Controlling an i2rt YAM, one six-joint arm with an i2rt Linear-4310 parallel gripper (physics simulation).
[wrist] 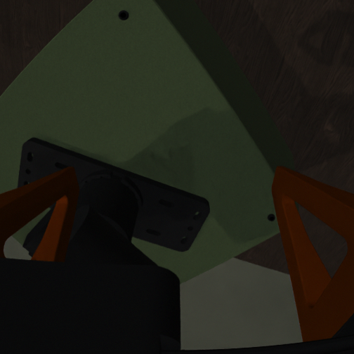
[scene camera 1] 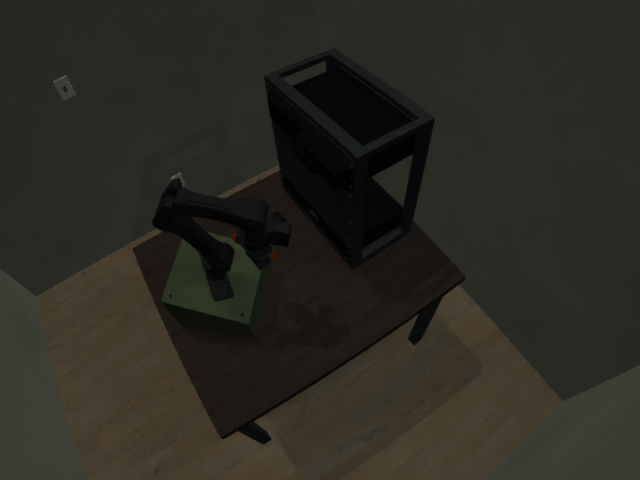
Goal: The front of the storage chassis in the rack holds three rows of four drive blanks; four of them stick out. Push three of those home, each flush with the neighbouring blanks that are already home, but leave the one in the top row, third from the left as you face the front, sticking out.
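Pixels of known places: gripper, fingertip midpoint: (scene camera 1: 253, 255); arm's base, link origin: (scene camera 1: 215, 273).
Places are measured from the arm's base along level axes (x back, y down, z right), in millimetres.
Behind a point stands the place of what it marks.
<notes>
The rack (scene camera 1: 359, 206) @[y -203, x -487, z 109 mm] stands on the table, its front turned toward the arm. The storage chassis (scene camera 1: 323, 155) @[y -351, x -424, z -2 mm] is a dark shape in the upper part of the rack front, seen steeply from above. Dark parts jut from that front, but single drive blanks, their rows and which stick out cannot be told. The rack does not show in the wrist view. My gripper (scene camera 1: 253, 246) @[y -93, x -139, z 54 mm] (wrist: 174, 177) is open and empty, its two orange fingers wide apart. It hangs over the edge of the green block, well apart from the rack front, and points down toward the arm's base.
The green block (scene camera 1: 186, 279) @[y -27, x 99, z -4 mm] (wrist: 125, 90) carries the arm's dark base plate (scene camera 1: 222, 290) @[y 3, x -1, z 72 mm] (wrist: 165, 202). It stands on the dark brown table (scene camera 1: 310, 351) @[y 184, x -193, z 330 mm] (wrist: 320, 75), left of the rack. Walls rise behind the table. A shelf-like dark unit (scene camera 1: 379, 206) @[y 47, x -658, z -27 mm] sits low in the rack.
</notes>
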